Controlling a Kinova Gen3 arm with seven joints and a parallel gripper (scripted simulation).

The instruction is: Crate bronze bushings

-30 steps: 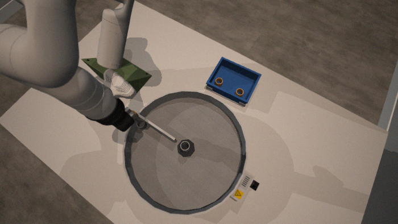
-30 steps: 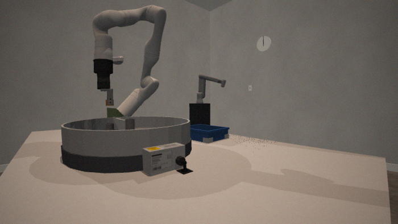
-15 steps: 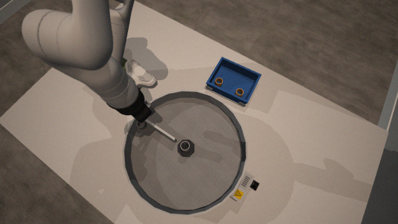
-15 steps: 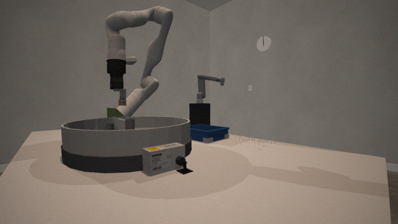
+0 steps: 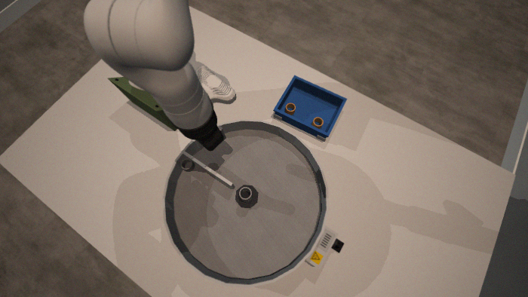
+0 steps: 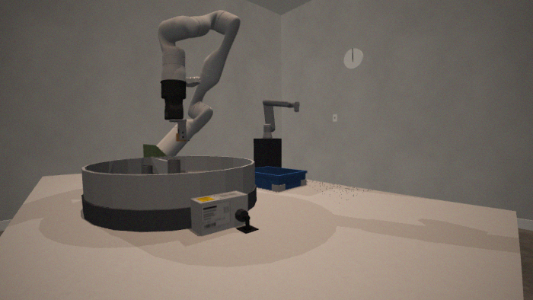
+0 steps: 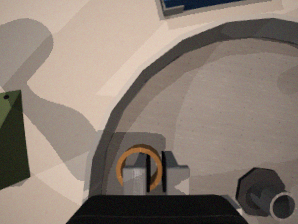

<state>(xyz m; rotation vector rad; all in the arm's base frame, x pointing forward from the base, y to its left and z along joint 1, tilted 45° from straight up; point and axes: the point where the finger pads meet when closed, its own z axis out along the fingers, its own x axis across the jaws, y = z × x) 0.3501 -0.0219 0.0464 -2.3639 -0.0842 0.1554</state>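
Right now the blue crate is 290 mm to the left of my hand, 150 mm below it and 90 mm ahead of it. From my hand the other things lie so: round turning table 130 mm ahead, 120 mm below, 60 mm to the right.
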